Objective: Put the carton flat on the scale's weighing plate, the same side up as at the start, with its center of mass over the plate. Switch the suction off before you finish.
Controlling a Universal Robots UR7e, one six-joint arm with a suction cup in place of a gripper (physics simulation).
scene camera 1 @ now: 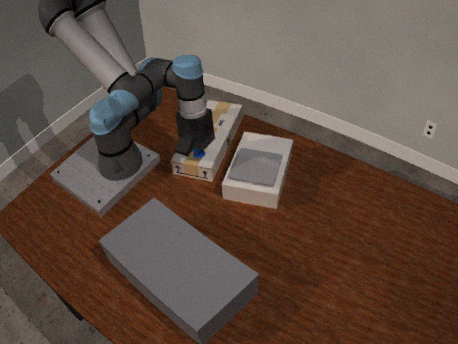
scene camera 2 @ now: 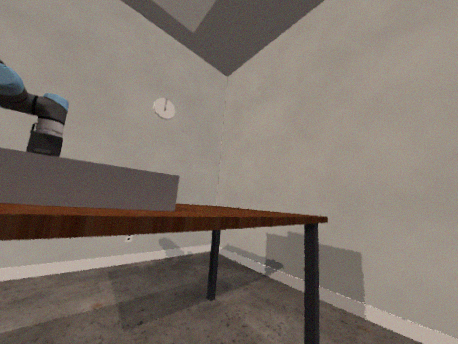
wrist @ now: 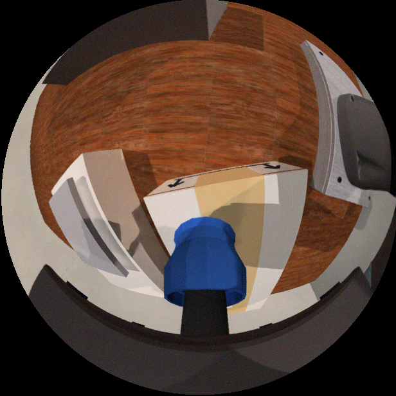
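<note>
The carton, white with a tan tape strip, lies flat on the table, long side beside the scale. Arrows on its near end face point up in scene camera 1. My gripper, a blue suction cup, is over the carton's top near that end, by the tape's scale-side edge. Its lip is very close to the top; contact cannot be made out, and I see no hold. The white scale stands beside the carton, with its grey weighing plate bare. Carton and scale are hidden in scene camera 2.
A large grey block lies on the table, apart from the carton and scale. My arm's base plate is on the carton's other side. Walls stand behind the table.
</note>
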